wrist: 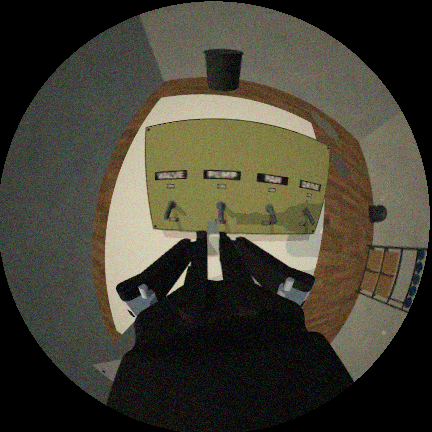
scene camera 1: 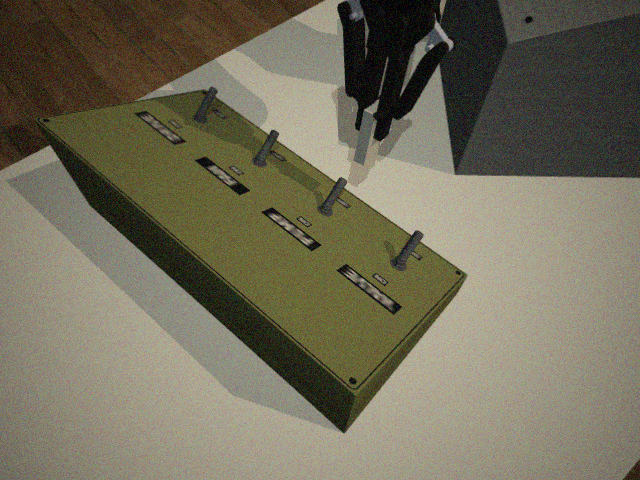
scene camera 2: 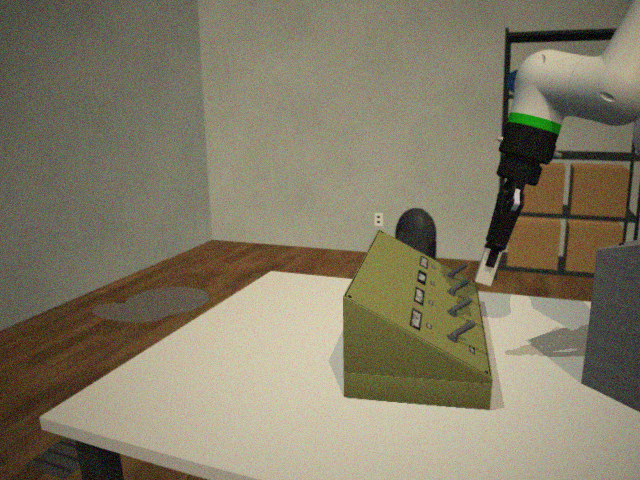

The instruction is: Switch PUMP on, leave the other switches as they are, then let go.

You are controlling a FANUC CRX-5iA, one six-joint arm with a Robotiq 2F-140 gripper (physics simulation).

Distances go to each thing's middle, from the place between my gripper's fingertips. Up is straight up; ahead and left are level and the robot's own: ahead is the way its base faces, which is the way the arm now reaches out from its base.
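Olive sloped switch box (scene camera 1: 318, 293): my hand 130 mm short of it, 60 mm to the left of it, 80 mm above it.
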